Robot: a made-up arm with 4 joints. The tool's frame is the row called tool. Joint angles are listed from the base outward. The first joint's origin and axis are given. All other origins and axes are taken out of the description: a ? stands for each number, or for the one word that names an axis. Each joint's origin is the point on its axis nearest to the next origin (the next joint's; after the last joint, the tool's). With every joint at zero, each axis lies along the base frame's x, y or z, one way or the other. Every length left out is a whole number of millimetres.
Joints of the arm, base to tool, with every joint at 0 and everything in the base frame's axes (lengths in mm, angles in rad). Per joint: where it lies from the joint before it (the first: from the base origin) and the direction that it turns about. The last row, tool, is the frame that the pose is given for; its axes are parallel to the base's.
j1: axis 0 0 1 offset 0 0 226
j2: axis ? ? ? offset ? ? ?
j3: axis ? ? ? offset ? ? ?
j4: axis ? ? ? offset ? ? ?
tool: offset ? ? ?
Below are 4 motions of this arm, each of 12 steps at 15 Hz.
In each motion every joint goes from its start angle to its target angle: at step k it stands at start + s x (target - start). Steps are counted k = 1, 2, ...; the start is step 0. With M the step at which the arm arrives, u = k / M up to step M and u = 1 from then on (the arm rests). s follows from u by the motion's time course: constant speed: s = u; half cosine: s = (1 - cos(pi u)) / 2; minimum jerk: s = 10 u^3 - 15 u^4 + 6 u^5.
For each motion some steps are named. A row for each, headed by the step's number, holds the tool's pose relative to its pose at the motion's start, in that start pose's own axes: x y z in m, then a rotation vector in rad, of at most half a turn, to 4 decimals.
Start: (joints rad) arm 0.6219 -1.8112 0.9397 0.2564
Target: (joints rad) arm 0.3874 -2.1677 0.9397 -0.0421
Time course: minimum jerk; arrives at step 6
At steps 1, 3, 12:
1: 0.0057 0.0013 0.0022 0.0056 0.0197 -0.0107
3: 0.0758 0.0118 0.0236 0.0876 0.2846 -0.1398
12: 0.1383 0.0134 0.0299 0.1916 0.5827 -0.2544

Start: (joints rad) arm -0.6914 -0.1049 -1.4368 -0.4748
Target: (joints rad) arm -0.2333 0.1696 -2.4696 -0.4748
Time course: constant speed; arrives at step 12
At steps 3, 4, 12:
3: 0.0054 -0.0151 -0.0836 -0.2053 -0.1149 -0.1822
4: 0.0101 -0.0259 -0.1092 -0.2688 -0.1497 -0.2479
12: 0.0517 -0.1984 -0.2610 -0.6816 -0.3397 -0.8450

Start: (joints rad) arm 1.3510 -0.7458 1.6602 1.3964
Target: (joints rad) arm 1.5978 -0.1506 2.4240 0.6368
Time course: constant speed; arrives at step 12
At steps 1, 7, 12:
1: 0.0200 -0.0027 0.0299 0.0566 0.0846 -0.0393
7: 0.1532 -0.0597 0.1701 0.4178 0.6583 -0.2244
12: 0.2606 -0.1351 0.2135 0.7378 1.1979 -0.3248

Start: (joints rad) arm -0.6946 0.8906 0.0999 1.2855
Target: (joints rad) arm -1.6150 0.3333 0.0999 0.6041
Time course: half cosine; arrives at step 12
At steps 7, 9, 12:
7: -0.2271 -0.1134 -0.4361 -0.6076 0.7107 0.1113
9: -0.2959 -0.2327 -0.5720 -0.8529 0.9326 0.0392
12: -0.3338 -0.3308 -0.6468 -1.0138 1.0626 -0.0429

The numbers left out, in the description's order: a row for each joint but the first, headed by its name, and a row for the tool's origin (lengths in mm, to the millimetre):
j2: axis 0 -1 0, xyz -106 455 0
j3: axis 1 0 0, xyz 167 0 91
j4: axis 0 -1 0, xyz 0 344 -73
tool: xyz 13 0 115

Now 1 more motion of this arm.
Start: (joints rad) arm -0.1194 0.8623 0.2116 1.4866
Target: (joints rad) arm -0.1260 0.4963 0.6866 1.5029
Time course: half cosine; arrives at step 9
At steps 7, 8, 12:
7: 0.1165 -0.0146 -0.0703 -0.1051 0.2810 -0.4212
8: 0.1258 -0.0196 -0.0811 -0.1227 0.3060 -0.4622
12: 0.1289 -0.0215 -0.0850 -0.1292 0.3145 -0.4765

